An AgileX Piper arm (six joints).
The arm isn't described. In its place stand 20 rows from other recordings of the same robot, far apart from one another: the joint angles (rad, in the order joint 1, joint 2, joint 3, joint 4, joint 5, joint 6), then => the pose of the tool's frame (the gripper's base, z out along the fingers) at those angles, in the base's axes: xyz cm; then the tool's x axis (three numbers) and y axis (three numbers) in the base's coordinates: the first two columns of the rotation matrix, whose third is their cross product.
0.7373, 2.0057, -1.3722, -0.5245, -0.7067, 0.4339 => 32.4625, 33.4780, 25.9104, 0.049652, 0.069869, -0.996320, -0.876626, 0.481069, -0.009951
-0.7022, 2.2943, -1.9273, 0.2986, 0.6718, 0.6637 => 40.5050, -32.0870, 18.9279, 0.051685, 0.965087, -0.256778, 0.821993, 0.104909, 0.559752
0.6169, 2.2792, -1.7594, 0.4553, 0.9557, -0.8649 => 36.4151, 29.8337, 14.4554, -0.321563, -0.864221, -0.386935, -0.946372, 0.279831, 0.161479
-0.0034, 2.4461, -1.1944, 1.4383, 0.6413, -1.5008 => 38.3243, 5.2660, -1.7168, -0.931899, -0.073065, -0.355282, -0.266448, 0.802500, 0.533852
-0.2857, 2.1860, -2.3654, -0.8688, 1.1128, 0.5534 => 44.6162, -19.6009, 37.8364, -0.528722, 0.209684, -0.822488, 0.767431, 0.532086, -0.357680
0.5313, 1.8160, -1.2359, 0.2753, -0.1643, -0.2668 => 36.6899, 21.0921, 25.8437, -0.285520, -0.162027, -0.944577, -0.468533, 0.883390, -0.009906
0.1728, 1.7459, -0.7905, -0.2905, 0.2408, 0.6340 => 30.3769, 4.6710, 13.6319, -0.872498, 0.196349, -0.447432, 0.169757, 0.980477, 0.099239
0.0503, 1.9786, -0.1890, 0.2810, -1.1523, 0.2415 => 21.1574, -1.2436, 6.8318, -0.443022, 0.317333, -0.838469, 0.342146, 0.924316, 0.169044
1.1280, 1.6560, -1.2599, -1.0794, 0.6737, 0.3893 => 20.2768, 31.0775, 29.8663, 0.090554, -0.878893, -0.468345, -0.622114, 0.317309, -0.715744
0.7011, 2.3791, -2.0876, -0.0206, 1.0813, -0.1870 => 38.8089, 32.5448, 17.3486, -0.593837, -0.756999, -0.272599, -0.771975, 0.631550, -0.072107
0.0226, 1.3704, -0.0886, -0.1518, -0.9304, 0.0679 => 18.0965, 1.5128, 15.8228, -0.263109, -0.029032, -0.964329, -0.145429, 0.989319, 0.009895
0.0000, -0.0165, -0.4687, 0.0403, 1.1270, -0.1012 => -0.6803, 0.3311, 26.3387, -0.521889, -0.083735, -0.848894, -0.074931, 0.995824, -0.052161
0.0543, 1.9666, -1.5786, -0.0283, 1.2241, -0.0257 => 39.4251, 1.9004, 22.4513, -0.994974, -0.089431, -0.045044, -0.088220, 0.995702, -0.028193
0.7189, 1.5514, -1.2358, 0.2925, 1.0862, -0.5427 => 21.5121, 21.9111, 28.6039, -0.395943, -0.850782, -0.345542, -0.917815, 0.378570, 0.119586
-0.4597, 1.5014, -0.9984, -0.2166, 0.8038, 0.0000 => 25.2867, -14.0900, 24.2183, -0.901785, 0.280032, -0.329191, 0.355518, 0.913759, -0.196599
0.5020, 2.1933, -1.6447, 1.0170, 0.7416, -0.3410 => 39.2154, 27.4893, 17.9144, -0.953105, -0.049549, -0.298558, -0.254525, 0.664952, 0.702180
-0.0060, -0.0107, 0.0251, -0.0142, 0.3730, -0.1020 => 5.2614, -0.0787, 17.1852, -0.294967, -0.113200, -0.948778, -0.023122, 0.993512, -0.111348
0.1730, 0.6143, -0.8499, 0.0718, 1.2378, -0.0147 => 7.5509, 1.9458, 34.5809, -0.782091, -0.127749, -0.609929, -0.205631, 0.976845, 0.059074
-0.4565, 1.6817, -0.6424, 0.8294, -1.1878, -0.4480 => 24.1059, -18.7737, 21.3231, 0.015850, -0.056924, -0.998253, 0.936235, 0.351337, -0.005169
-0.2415, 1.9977, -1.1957, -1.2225, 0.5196, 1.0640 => 38.3488, -13.8197, 15.2892, -0.814629, 0.100109, -0.571277, 0.403047, 0.805999, -0.433496
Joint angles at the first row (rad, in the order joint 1, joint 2, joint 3, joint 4, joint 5, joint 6):
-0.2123, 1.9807, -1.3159, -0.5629, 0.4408, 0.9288
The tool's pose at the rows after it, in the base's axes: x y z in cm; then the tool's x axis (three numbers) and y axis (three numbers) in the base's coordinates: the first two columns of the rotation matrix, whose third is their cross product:
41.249, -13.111, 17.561, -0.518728, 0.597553, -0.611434, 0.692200, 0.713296, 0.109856
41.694, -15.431, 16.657, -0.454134, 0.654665, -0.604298, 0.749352, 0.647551, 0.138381
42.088, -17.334, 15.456, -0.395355, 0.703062, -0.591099, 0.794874, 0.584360, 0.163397
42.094, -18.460, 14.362, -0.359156, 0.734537, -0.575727, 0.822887, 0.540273, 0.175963
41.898, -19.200, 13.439, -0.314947, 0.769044, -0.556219, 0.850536, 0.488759, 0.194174
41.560, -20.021, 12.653, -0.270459, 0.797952, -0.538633, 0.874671, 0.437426, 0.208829
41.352, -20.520, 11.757, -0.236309, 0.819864, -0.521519, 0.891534, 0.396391, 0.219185
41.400, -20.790, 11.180, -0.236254, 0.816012, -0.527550, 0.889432, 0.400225, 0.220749
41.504, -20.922, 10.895, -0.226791, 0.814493, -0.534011, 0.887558, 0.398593, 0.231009
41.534, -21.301, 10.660, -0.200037, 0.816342, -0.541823, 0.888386, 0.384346, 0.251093
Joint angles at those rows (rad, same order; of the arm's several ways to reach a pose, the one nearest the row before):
-0.2605, 2.0126, -1.3641, -0.5640, 0.4337, 0.9940
-0.3083, 2.0646, -1.4137, -0.5660, 0.4337, 1.0452
-0.3456, 2.1192, -1.4592, -0.5660, 0.4337, 1.0952
-0.3689, 2.1539, -1.4769, -0.5660, 0.4313, 1.1302
-0.3856, 2.1764, -1.4807, -0.5660, 0.4294, 1.1793
-0.4050, 2.1940, -1.4815, -0.5668, 0.4275, 1.2234
-0.4170, 2.2139, -1.4815, -0.5692, 0.4230, 1.2631
-0.4221, 2.2288, -1.4815, -0.5962, 0.4029, 1.2841
-0.4240, 2.2371, -1.4815, -0.6245, 0.3844, 1.3169
-0.4312, 2.2453, -1.4815, -0.6679, 0.3613, 1.3759

